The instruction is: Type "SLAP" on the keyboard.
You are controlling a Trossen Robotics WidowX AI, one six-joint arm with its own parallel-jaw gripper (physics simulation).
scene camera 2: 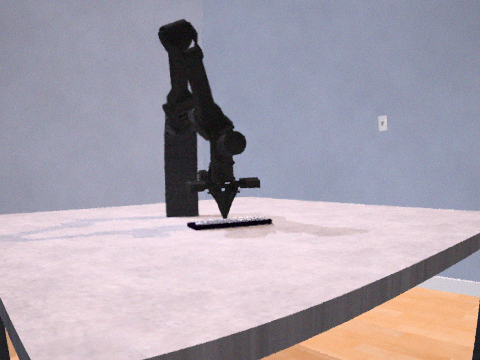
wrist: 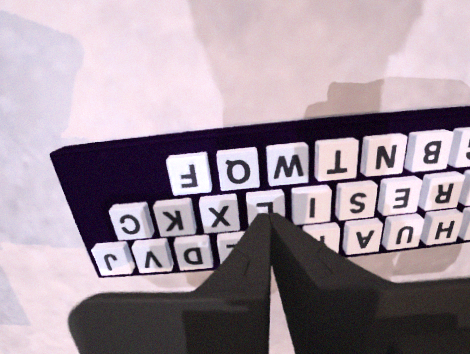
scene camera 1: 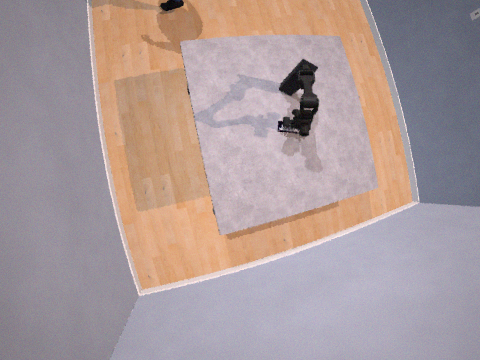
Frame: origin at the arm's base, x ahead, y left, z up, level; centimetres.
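Seen in the pictures: gripper, fingertip midpoint: (scene camera 2: pixel 224 218) (wrist: pixel 267 222) (scene camera 1: pixel 291 127); arm's base at its link origin: (scene camera 2: pixel 179 122) (scene camera 1: pixel 305 70).
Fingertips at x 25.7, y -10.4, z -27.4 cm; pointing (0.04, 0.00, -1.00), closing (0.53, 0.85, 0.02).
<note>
Pixels of each thing's top centre, then the offset from my fingertips to it. Level surfaces: height alone.
- dark keyboard at its top centre: (wrist: pixel 301 209) (scene camera 2: pixel 229 219) (scene camera 1: pixel 293 127) dx +0.5, dy +1.5, dz -0.4 cm
- L key at its top centre: (wrist: pixel 266 212) dx -0.2, dy +0.2, dz -0.4 cm
- S key at its top centre: (wrist: pixel 358 203) dx +1.8, dy +3.7, dz -0.4 cm
- grey table at its surface level: dz -2.2 cm
The dark keyboard (scene camera 1: pixel 281 128) (scene camera 2: pixel 200 226) (wrist: pixel 85 200) with white lettered keys lies flat on the table; its letters appear upside down in the wrist view. My gripper (scene camera 2: pixel 225 217) (wrist: pixel 267 222) is shut and empty, pointing down, its fingertips at the L key (wrist: pixel 265 197) in the middle row and covering part of it. Whether that key is pressed down I cannot tell. The S key (wrist: pixel 356 201) stands two keys to the right, and the A key (wrist: pixel 363 240) is in the row below S. The P key is hidden behind the fingers.
The grey table (scene camera 1: pixel 250 175) (scene camera 2: pixel 150 280) carries the keyboard and the arm's dark upright base (scene camera 1: pixel 297 77) (scene camera 2: pixel 181 175) behind it. The arm's shadows fall across the table. A dark figure (scene camera 1: pixel 172 5) shows partly beyond the table at the top edge of scene view 1.
</note>
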